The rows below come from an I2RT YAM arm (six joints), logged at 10 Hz.
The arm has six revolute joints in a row. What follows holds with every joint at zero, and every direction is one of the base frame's. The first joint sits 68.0 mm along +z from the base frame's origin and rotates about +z. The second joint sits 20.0 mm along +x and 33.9 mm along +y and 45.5 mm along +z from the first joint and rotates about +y. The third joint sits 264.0 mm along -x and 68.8 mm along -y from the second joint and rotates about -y. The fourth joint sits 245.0 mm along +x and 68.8 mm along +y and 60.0 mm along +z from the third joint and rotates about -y. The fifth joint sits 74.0 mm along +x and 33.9 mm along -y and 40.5 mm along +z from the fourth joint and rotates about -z. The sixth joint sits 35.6 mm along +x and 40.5 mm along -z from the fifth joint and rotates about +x. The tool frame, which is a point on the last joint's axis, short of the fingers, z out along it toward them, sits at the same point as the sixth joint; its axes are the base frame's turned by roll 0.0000, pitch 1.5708 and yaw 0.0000 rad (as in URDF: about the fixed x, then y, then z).
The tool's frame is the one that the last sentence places.
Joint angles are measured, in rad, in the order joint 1, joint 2, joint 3, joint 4, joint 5, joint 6. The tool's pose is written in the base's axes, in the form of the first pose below.
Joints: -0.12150 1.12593 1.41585 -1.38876 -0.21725 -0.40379
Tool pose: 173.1 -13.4 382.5 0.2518 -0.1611 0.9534 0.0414
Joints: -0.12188 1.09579 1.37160 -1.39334 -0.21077 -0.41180
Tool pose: 166.0 -12.8 374.9 0.2426 -0.1634 0.9554 0.0400
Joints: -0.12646 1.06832 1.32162 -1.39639 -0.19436 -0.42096
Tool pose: 159.8 -13.4 365.2 0.2290 -0.1631 0.9591 0.0342
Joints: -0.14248 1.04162 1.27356 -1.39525 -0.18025 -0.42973
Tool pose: 153.9 -15.6 356.0 0.2182 -0.1576 0.9627 0.0277
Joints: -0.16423 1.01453 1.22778 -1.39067 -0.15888 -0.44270
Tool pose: 148.1 -18.8 347.4 0.2092 -0.1510 0.9660 0.0161
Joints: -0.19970 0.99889 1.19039 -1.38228 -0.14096 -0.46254
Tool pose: 144.8 -24.2 339.6 0.2006 -0.1415 0.9694 0.0041
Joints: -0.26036 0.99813 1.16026 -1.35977 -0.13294 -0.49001
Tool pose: 145.1 -33.8 332.4 0.1961 -0.1246 0.9726 -0.0071
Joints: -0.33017 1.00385 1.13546 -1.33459 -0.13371 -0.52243
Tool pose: 145.8 -45.0 325.9 0.1933 -0.1063 0.9752 -0.0156
